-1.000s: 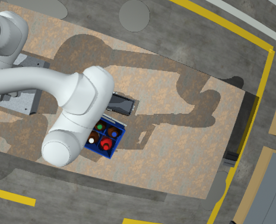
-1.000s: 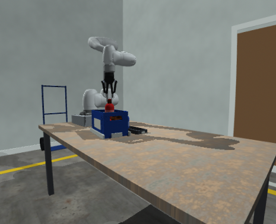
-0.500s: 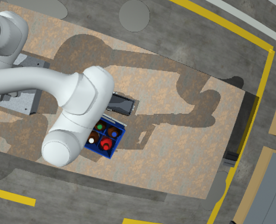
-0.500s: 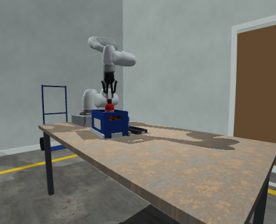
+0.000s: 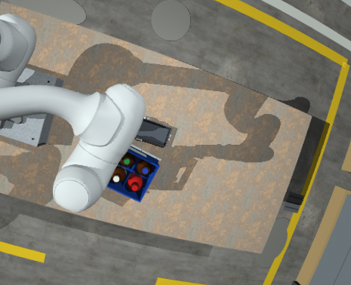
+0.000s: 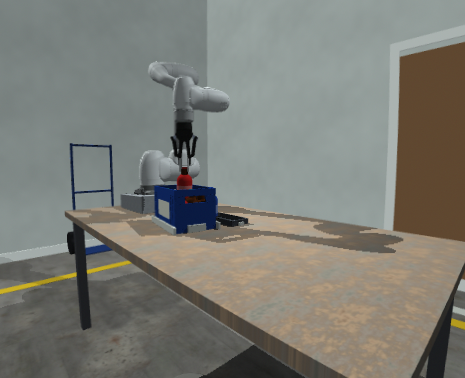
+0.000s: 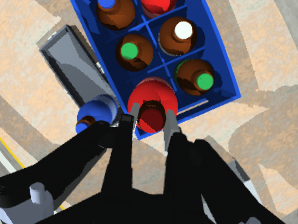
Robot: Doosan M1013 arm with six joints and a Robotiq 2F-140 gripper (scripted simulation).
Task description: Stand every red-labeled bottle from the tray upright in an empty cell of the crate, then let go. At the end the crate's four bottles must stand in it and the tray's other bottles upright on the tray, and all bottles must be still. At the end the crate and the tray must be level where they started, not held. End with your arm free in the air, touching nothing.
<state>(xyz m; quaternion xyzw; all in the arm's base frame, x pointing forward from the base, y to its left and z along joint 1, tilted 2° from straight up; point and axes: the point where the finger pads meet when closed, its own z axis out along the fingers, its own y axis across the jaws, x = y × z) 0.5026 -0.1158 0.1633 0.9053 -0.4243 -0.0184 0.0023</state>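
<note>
The red-labeled bottle is 9 cm below my hand. The rest, counted from my hand: red bottle (15 cm ahead, 13 cm to the right, 19 cm below); blue-capped bottle (4 cm ahead, 13 cm to the left, 19 cm below); blue crate (7 cm ahead, 7 cm to the right, 19 cm below).
</note>
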